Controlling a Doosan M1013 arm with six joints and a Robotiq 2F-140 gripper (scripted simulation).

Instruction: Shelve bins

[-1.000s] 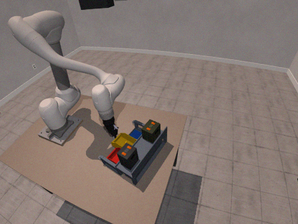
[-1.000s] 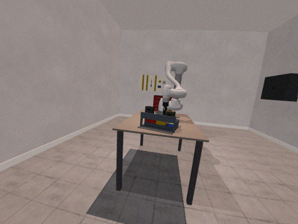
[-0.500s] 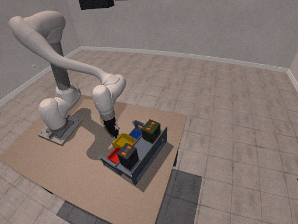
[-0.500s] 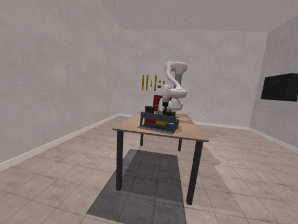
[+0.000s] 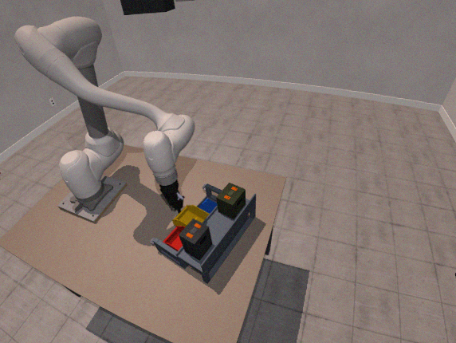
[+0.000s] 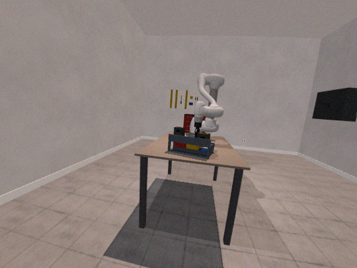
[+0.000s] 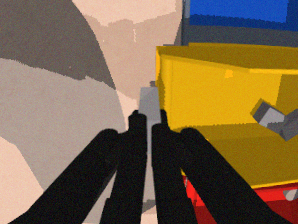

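Right now the yellow bin is 9 cm ahead of my hand and 2 cm to the right of it. Round my hand: red bin: 13 cm to the right, 10 cm ahead, 1 cm below; then grey shelf: 23 cm ahead, 5 cm above, 4 cm to the right.
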